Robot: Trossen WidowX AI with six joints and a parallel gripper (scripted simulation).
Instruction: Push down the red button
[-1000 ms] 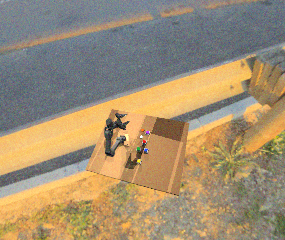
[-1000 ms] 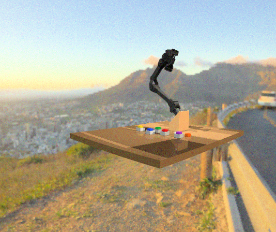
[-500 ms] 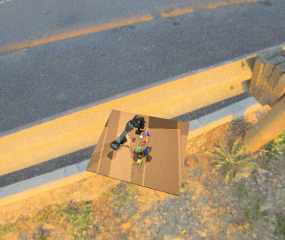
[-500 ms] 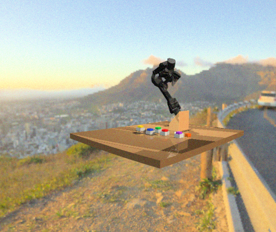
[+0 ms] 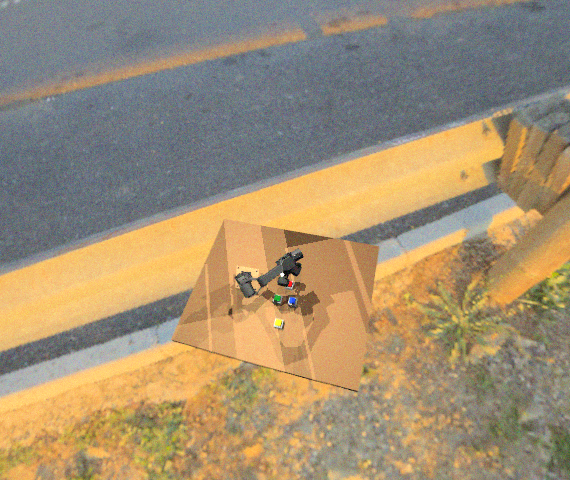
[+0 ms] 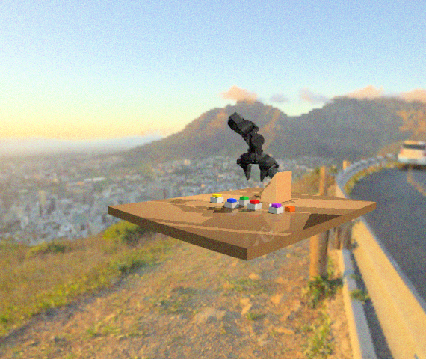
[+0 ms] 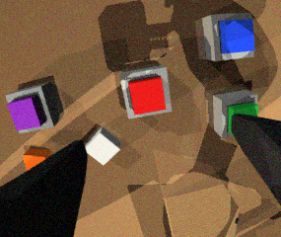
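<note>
Now: gripper tip 10 cm above the red button. From my gripper tip the other things lie so: purple button: 13 cm to the left, 10 cm below, 2 cm ahead; green button: 10 cm to the right, 10 cm below, 6 cm behind; blue button: 11 cm to the right, 10 cm below, 3 cm ahead.
</note>
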